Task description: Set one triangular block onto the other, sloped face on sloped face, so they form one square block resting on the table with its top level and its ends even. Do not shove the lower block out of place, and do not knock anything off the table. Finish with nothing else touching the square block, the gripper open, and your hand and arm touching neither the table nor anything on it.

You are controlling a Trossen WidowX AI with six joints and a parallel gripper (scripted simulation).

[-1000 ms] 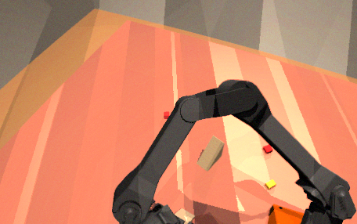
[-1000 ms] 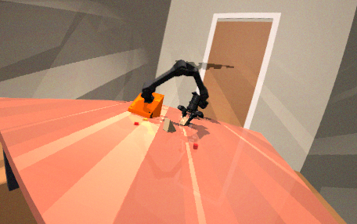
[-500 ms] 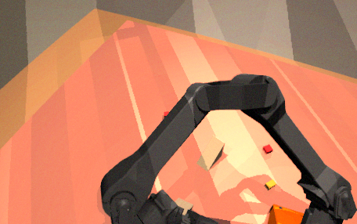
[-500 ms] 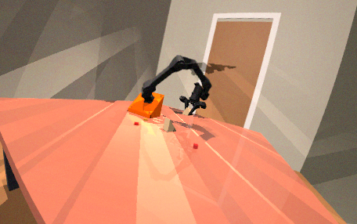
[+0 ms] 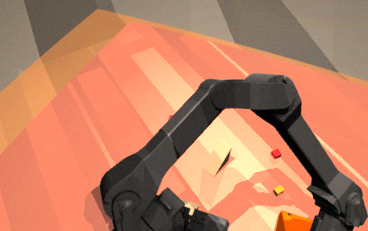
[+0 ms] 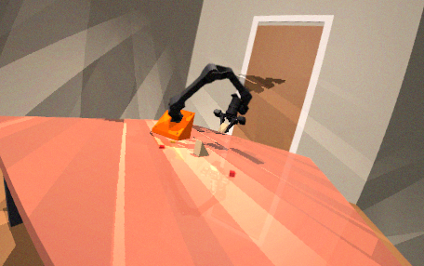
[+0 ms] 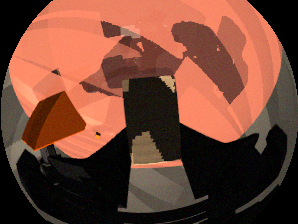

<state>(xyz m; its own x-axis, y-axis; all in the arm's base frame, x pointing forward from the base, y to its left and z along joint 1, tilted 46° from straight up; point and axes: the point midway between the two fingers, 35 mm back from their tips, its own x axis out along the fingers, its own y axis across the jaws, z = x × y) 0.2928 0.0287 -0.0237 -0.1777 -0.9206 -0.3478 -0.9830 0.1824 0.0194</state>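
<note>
Now: the tan triangular block 10 mm above my gripper tip. Round my gripper tip: small yellow cube 200 mm behind, 170 mm to the right, 100 mm below.
</note>
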